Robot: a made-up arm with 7 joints.
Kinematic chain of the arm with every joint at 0, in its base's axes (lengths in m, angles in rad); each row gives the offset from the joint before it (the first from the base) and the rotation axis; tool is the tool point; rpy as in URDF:
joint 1: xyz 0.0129 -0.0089 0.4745 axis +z
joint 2: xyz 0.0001 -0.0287 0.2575 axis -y
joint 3: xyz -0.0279 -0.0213 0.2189 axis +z
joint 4: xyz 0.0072 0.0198 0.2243 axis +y
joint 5: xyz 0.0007 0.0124 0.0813 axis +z
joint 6: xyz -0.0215 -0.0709 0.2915 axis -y
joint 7: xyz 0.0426 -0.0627 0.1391 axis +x
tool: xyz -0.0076 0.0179 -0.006 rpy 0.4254 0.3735 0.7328
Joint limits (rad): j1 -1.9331..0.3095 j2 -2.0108..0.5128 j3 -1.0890..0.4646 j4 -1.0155..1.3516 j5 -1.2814..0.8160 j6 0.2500..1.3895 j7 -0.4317..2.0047
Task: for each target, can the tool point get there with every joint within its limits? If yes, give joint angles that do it. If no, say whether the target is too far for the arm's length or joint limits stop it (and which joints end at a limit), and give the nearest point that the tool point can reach.
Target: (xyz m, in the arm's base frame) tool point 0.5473 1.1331 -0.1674
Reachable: no: too far | nearest point 0.4939 0.3982 0.1526 | short by 0.803 m
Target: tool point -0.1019 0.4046 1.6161
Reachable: yes | joints -1.2930 0.2880 -0.5899 -0.0388 -0.7461 0.4031 1.7922
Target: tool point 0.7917 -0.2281 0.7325
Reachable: yes | joints -0.1720 -1.0353 0.2591 1.1240 0.5864 1.0763 1.0486
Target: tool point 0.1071 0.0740 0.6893
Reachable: no: joint limits stop it (at a limit: joint 2, joint 3, joint 4, joint 6, joint 7) | nearest point 0.5094 0.4281 0.6983 | short by 0.536 m
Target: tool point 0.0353 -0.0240 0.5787
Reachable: no: joint limits stop it (at a limit: joint 2, joint 3, joint 4, joint 5, joint 6, joint 7) | nearest point 0.2350 -0.1586 0.1106 | short by 0.526 m
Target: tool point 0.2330 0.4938 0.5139
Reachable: no: joint limits stop it (at a limit: joint 1, joint 2, joint 3, joint 4, joint 5, joint 6) | nearest point 0.3735 0.5551 0.6003 | short by 0.176 m
